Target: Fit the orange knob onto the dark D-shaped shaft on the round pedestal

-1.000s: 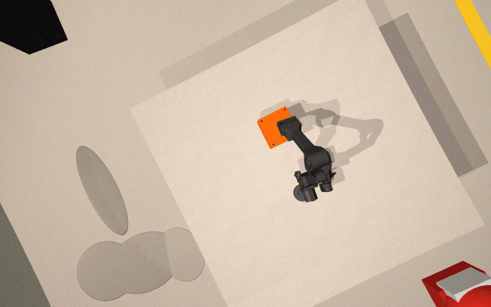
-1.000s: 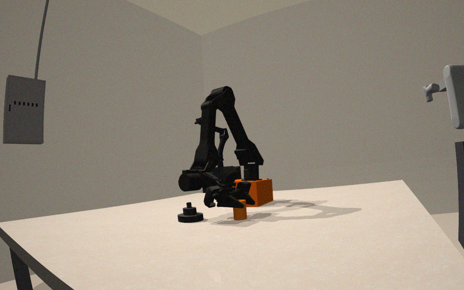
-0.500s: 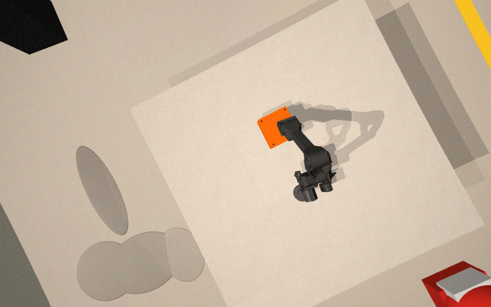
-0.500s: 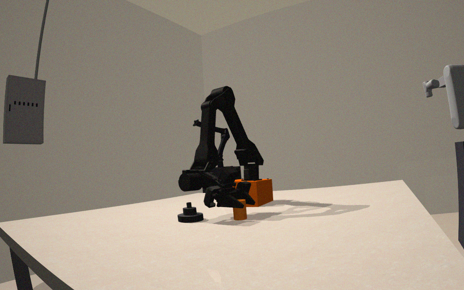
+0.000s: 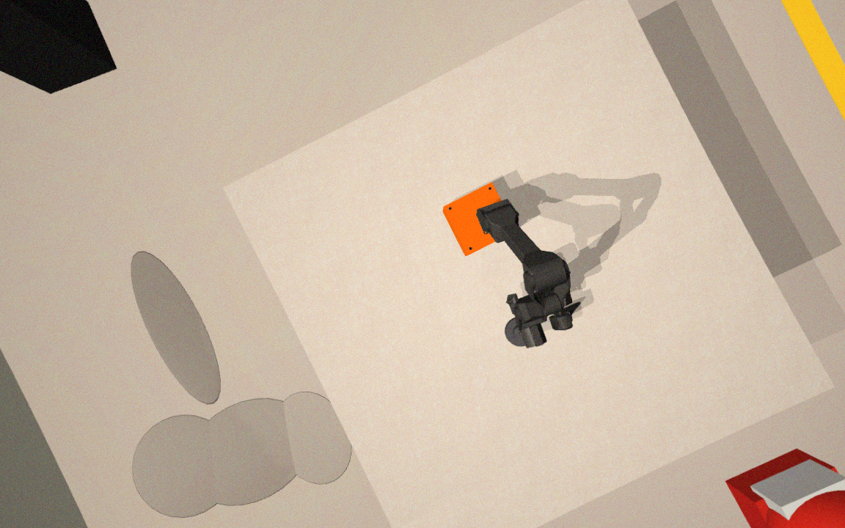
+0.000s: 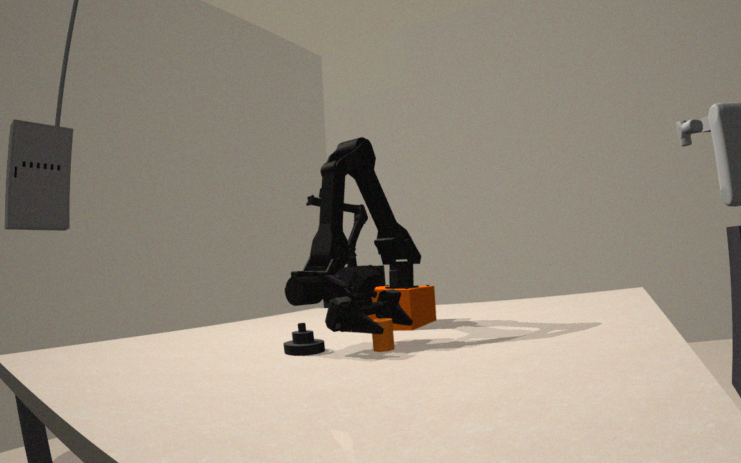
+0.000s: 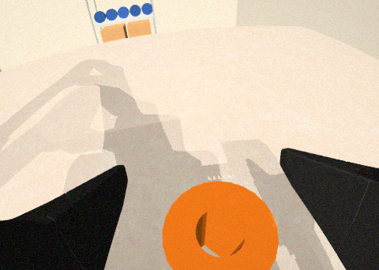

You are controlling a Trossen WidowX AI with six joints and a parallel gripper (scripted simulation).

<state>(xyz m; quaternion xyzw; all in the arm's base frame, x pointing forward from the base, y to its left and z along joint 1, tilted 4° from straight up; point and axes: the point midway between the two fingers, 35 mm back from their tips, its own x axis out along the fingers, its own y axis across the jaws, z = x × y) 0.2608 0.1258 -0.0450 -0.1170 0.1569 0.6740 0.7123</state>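
The orange knob is 4 cm to the right of my gripper tip and 2 cm below it. From my gripper tip the other things lie so: dark round pedestal 7 cm ahead, 19 cm to the right, 2 cm below.
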